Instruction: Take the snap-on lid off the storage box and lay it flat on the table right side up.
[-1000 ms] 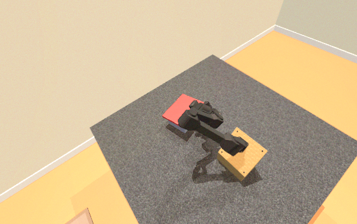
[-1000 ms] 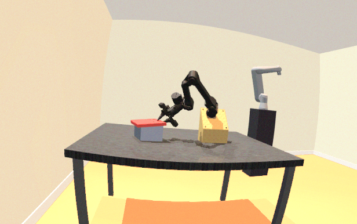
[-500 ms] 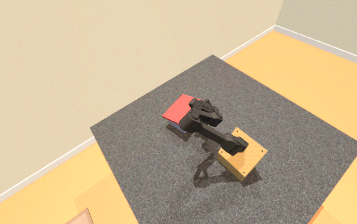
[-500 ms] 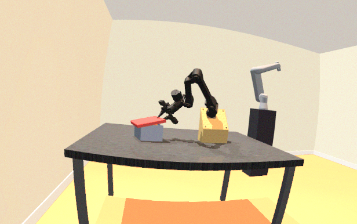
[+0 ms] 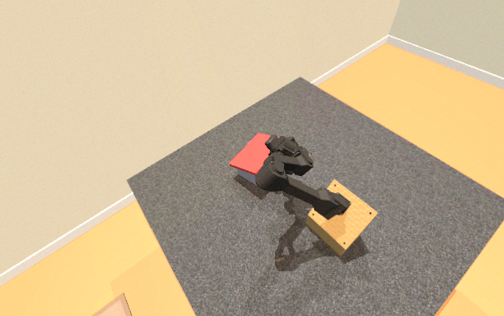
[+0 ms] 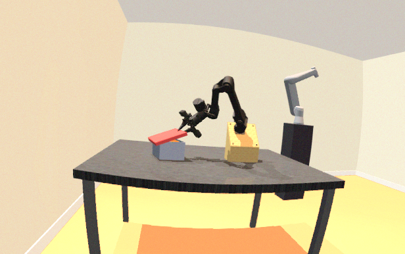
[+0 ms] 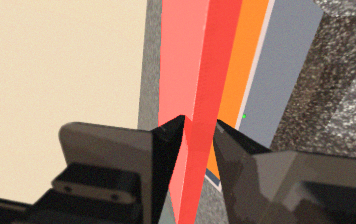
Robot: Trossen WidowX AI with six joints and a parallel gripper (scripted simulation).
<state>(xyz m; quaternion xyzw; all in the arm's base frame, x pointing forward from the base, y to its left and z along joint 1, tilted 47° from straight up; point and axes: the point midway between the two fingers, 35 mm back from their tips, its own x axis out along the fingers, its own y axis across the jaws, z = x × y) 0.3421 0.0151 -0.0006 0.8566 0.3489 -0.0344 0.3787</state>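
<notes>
The red lid is 80 mm ahead of my gripper tip, 20 mm to the left of it and 20 mm below it. The rest, counted from my gripper tip: storage box: 60 mm ahead, 10 mm to the left, 100 mm below.
</notes>
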